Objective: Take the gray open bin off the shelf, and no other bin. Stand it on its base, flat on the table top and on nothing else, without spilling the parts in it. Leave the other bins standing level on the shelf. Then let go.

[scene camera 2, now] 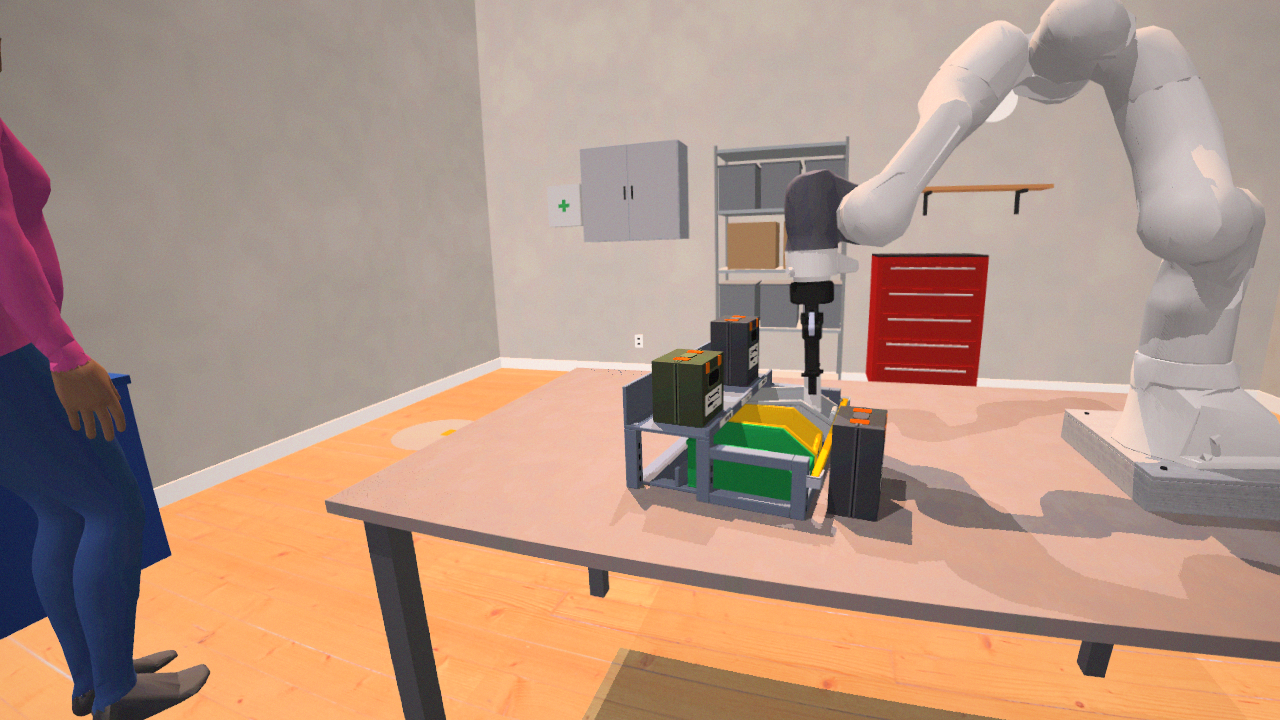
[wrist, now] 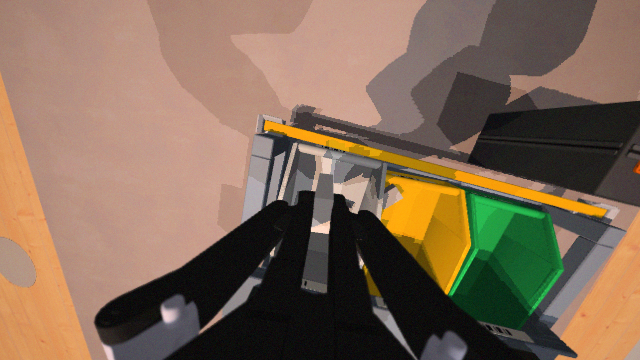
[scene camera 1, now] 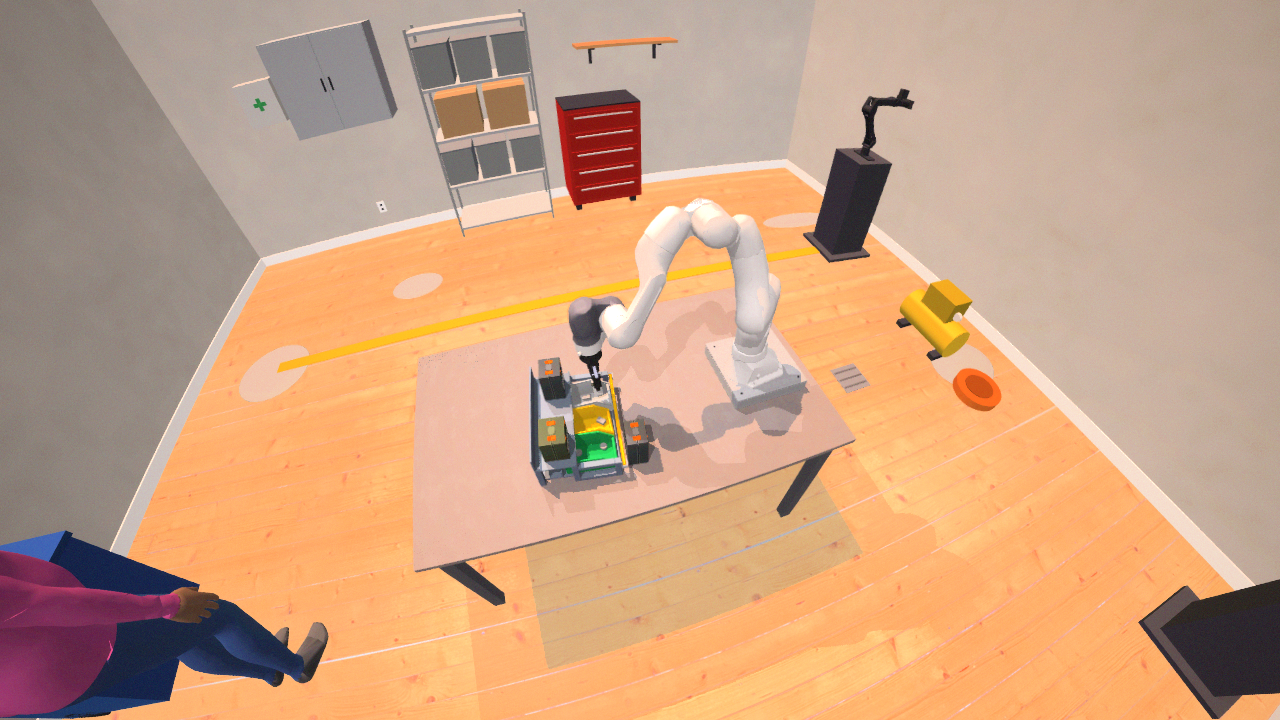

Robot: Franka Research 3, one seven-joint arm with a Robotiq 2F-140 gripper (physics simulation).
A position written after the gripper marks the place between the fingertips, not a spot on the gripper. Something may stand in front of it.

Observation:
In view: the gripper (scene camera 2: 812, 411), a dark case (scene camera 2: 858, 433), a green bin (scene camera 2: 768, 482), a yellow bin (scene camera 2: 804, 431) and a gray open bin (scene camera 2: 793, 396).
The dark case shows as well in the wrist view (wrist: 582, 148). The green bin shows as well in the wrist view (wrist: 514, 259) and in scene camera 1 (scene camera 1: 589, 443). The yellow bin is seen too in the wrist view (wrist: 431, 221) and in scene camera 1 (scene camera 1: 585, 417).

